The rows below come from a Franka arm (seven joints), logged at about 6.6 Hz.
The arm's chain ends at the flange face. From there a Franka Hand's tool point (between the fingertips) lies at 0.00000 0.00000 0.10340 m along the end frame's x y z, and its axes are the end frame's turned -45 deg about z.
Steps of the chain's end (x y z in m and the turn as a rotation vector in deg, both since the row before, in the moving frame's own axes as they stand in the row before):
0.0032 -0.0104 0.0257 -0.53 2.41 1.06
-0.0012 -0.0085 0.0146 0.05 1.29 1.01
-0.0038 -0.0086 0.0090 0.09 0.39 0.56
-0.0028 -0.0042 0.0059 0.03 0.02 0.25
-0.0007 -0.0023 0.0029 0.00 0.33 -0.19
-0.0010 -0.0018 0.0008 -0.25 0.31 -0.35
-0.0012 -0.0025 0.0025 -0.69 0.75 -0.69
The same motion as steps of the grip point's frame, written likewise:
0.0120 -0.0013 0.0256 -2.08 1.33 1.06
0.0069 -0.0053 0.0146 -0.88 0.95 1.01
0.0040 -0.0084 0.0090 -0.21 0.34 0.56
0.0011 -0.0050 0.0059 0.01 0.04 0.25
0.0016 -0.0017 0.0029 -0.23 0.23 -0.19
0.0006 -0.0013 0.0008 -0.40 0.04 -0.35
0.0010 -0.0008 0.0025 -1.02 0.04 -0.69

